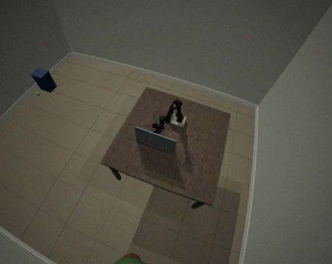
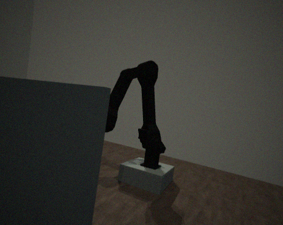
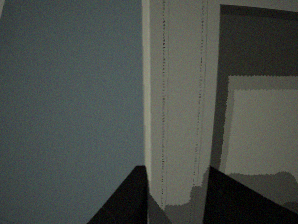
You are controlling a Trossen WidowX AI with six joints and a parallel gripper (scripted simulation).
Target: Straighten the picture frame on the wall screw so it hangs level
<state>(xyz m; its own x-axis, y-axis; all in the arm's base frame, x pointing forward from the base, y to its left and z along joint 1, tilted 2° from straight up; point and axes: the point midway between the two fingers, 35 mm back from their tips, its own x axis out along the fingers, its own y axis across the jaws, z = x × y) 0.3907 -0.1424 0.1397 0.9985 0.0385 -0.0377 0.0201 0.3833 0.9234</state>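
Right now the grey picture frame is 5 cm below my gripper tip and 2 cm to the right of it. From my gripper tip the other things lie so: blue-grey wall panel (6 cm below, 2 cm ahead).
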